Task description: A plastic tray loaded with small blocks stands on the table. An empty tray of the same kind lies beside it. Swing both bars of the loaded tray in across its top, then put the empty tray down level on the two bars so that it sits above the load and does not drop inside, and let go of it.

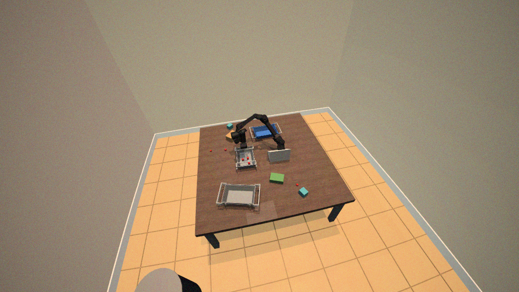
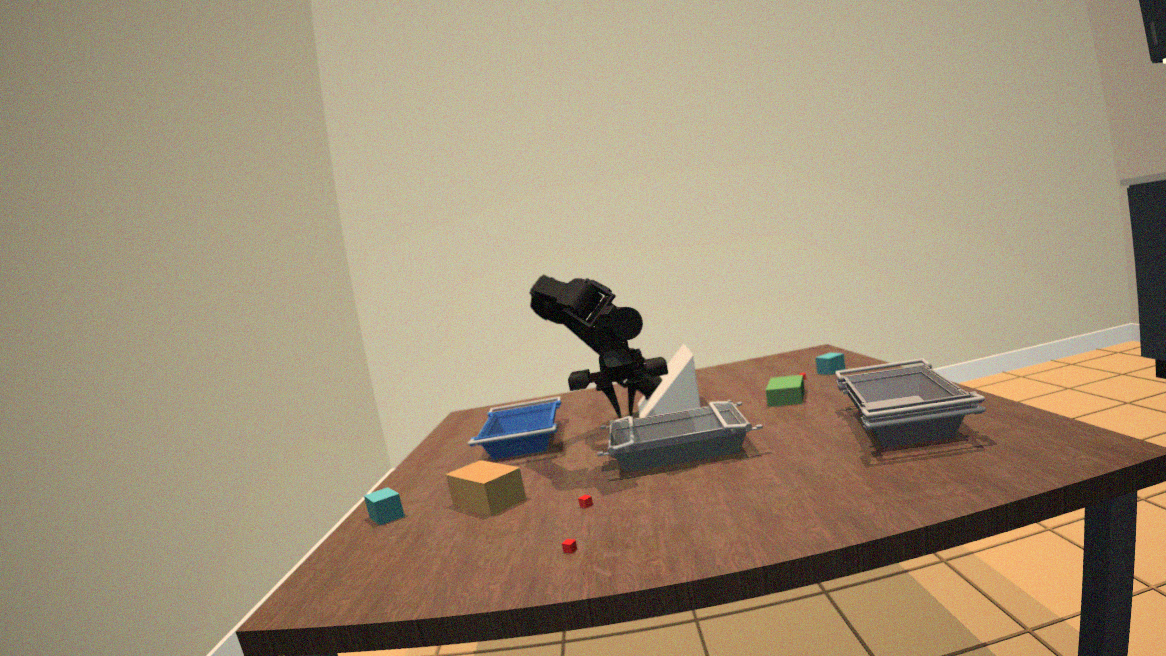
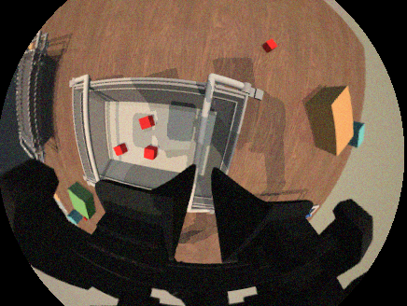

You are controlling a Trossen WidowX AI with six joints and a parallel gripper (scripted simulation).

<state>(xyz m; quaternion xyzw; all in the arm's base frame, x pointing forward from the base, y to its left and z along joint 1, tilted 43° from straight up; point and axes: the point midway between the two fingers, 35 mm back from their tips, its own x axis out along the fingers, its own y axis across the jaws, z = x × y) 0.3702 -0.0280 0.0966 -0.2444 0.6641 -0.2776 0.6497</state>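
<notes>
The blue tray is 27 cm behind my gripper tip, 25 cm to the right of it and 4 cm below it. Round my gripper tip: orange block (11 cm ahead, 27 cm to the right, 6 cm below); then green block (24 cm behind, 39 cm to the left, 7 cm below).
</notes>
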